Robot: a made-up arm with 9 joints. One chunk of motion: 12 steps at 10 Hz.
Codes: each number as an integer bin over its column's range. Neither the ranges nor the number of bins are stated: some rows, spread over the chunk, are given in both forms.
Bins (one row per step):
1: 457 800 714 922 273 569 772 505 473
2: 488 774 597 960 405 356 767 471 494
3: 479 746 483 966 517 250 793 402 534
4: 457 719 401 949 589 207 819 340 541
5: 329 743 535 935 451 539 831 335 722
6: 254 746 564 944 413 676 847 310 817
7: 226 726 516 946 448 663 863 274 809
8: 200 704 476 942 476 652 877 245 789
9: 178 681 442 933 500 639 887 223 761
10: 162 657 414 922 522 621 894 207 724
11: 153 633 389 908 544 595 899 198 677
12: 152 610 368 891 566 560 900 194 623
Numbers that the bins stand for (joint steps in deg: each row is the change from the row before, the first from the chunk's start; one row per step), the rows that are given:
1: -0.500 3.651 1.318 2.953 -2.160 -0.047 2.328 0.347 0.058
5: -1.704 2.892 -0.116 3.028 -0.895 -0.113 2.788 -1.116 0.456
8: -2.918 2.373 -0.588 3.069 -0.717 0.136 3.147 -1.891 0.564
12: -3.370 1.121 -1.453 2.773 -0.077 -0.067 3.327 -2.330 0.298
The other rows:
2: -0.208 3.305 0.381 3.174 -1.222 -0.516 2.289 0.055 0.091
3: -0.293 2.932 -0.532 3.208 -0.426 -0.749 2.492 -0.539 0.155
4: -0.500 2.572 -1.189 3.110 0.086 -0.844 2.695 -1.073 0.166
6: -2.410 2.932 0.117 3.081 -1.165 0.189 2.913 -1.331 0.609
7: -2.673 2.665 -0.268 3.092 -0.916 0.160 3.038 -1.641 0.596
9: -3.125 2.066 -0.860 3.017 -0.546 0.107 3.226 -2.080 0.519
10: -3.276 1.747 -1.085 2.953 -0.390 0.068 3.280 -2.218 0.460
11: -3.360 1.427 -1.285 2.872 -0.234 0.010 3.319 -2.295 0.384

